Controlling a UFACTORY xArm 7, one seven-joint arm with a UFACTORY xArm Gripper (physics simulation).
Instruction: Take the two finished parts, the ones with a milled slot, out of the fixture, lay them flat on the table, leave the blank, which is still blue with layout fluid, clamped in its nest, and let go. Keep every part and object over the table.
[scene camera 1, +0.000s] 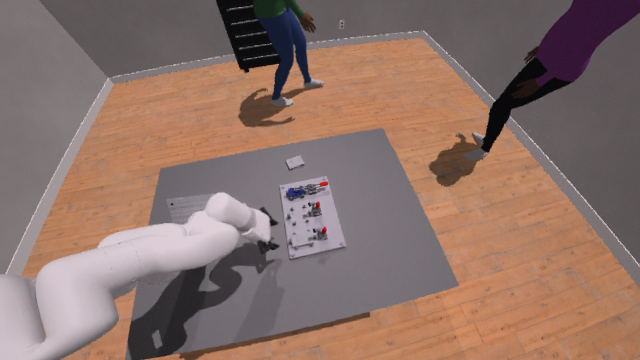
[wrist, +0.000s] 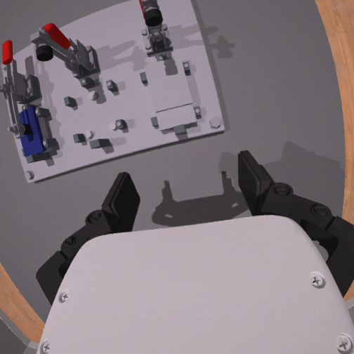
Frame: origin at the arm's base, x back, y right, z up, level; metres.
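Seen in the pictures: gripper, fingertip midpoint: (scene camera 1: 275, 235).
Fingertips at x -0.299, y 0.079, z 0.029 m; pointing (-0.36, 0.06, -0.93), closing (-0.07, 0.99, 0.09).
Observation:
A point is followed by its place in that frame.
One finished part (scene camera 1: 295, 162) {x -0.379, y -0.327, z -0.081 m}, light grey with a slot line, lies flat on the table behind the fixture. The other finished part (scene camera 1: 301, 238) {x -0.387, y 0.074, z -0.065 m} (wrist: 171, 90) sits in the end nest of the fixture plate (scene camera 1: 334, 238) {x -0.524, y 0.085, z -0.081 m} (wrist: 65, 157); its clamp (wrist: 156, 37) is swung up, with the black pad off the part. The blue blank (scene camera 1: 295, 192) {x -0.374, y -0.138, z -0.054 m} (wrist: 31, 135) is in the opposite end nest, with its clamp arm down over it. The middle nest is empty, its clamp (wrist: 72, 50) raised. My gripper (scene camera 1: 273, 233) {x -0.299, y 0.079, z 0.029 m} (wrist: 184, 176) is open and empty, above the table beside the fixture, near the slotted part's end.
Red-handled clamps rise from the fixture's far side. A light plate (scene camera 1: 187, 206) {x 0.049, y -0.064, z 0.060 m} shows behind the arm on the grey table (scene camera 1: 385, 225) {x -0.756, y 0.051, z -0.096 m}. Two people stand on the wooden floor beyond the table, near a black drawer cabinet (scene camera 1: 250, 35).

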